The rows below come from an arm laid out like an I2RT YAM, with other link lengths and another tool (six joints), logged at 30 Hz.
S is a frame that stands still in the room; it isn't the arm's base.
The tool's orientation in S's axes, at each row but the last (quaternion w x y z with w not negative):
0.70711, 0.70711, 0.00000, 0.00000
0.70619, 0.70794, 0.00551, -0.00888
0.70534, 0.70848, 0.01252, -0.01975
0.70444, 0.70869, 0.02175, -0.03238
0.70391, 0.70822, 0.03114, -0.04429
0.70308, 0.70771, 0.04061, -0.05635
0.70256, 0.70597, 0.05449, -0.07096
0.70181, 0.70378, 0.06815, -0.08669
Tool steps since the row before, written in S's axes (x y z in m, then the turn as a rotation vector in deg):
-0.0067, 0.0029, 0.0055, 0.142, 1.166, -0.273
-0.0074, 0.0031, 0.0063, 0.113, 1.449, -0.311
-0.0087, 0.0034, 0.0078, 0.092, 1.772, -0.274
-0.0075, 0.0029, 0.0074, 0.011, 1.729, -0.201
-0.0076, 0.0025, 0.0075, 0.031, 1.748, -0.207
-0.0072, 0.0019, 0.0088, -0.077, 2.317, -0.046
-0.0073, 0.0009, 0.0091, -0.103, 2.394, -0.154
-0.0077, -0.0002, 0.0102, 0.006, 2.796, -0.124
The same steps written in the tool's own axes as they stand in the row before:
-0.0067, 0.0055, -0.0029, 0.142, -0.273, -1.166
-0.0075, 0.0061, -0.0031, 0.112, -0.312, -1.449
-0.0091, 0.0074, -0.0033, 0.086, -0.278, -1.772
-0.0081, 0.0068, -0.0028, 0.001, -0.211, -1.728
-0.0084, 0.0066, -0.0024, 0.021, -0.215, -1.747
-0.0084, 0.0077, -0.0018, -0.120, -0.075, -2.314
-0.0088, 0.0077, -0.0008, -0.129, -0.186, -2.390
-0.0097, 0.0083, 0.0004, -0.039, -0.135, -2.795

